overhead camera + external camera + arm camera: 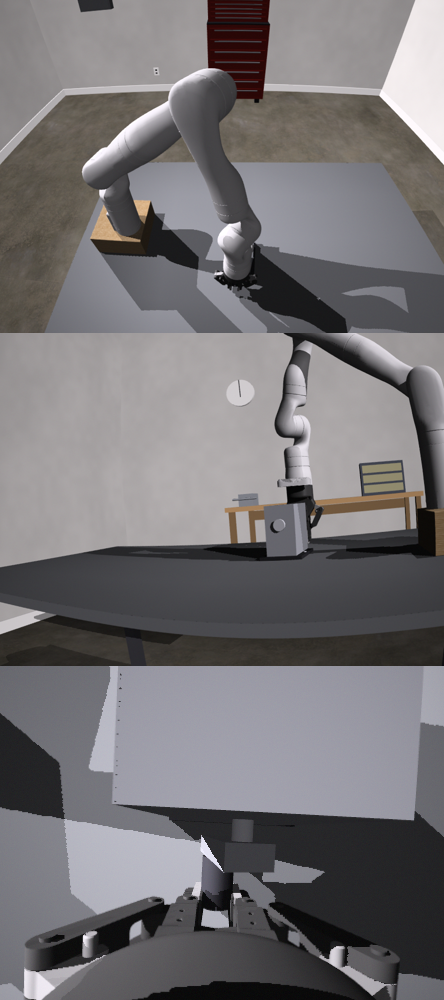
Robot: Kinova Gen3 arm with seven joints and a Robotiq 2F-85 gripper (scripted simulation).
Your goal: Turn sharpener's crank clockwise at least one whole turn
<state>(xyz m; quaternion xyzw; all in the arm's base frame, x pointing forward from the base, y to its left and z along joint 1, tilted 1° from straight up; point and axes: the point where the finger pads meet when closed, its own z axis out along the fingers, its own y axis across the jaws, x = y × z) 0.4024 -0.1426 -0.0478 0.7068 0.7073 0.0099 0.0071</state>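
My hand is 20 mm to the right of the crank knob. Also, from my hand: sharpener crank 20 mm to the left, 10 mm above.
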